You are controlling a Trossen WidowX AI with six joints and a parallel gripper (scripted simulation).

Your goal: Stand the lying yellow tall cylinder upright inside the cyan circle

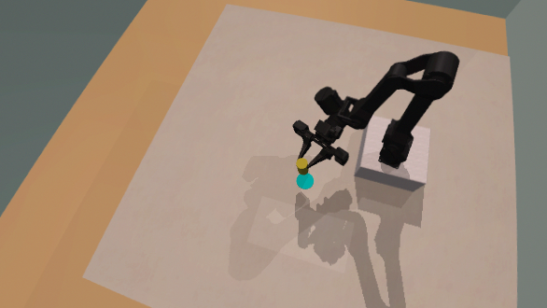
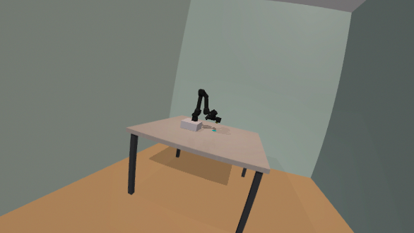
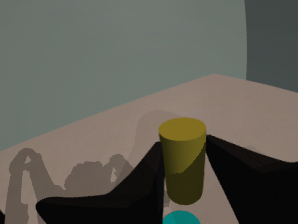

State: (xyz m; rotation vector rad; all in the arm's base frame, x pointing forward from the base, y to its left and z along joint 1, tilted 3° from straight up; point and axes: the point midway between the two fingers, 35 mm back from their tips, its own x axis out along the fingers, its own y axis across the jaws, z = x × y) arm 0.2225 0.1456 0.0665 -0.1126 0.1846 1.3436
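My gripper tip is 16 cm above the cyan circle, 1 cm to the left of it and 1 cm past it. From my gripper tip the other things lie so: yellow tall cylinder 2 cm below.
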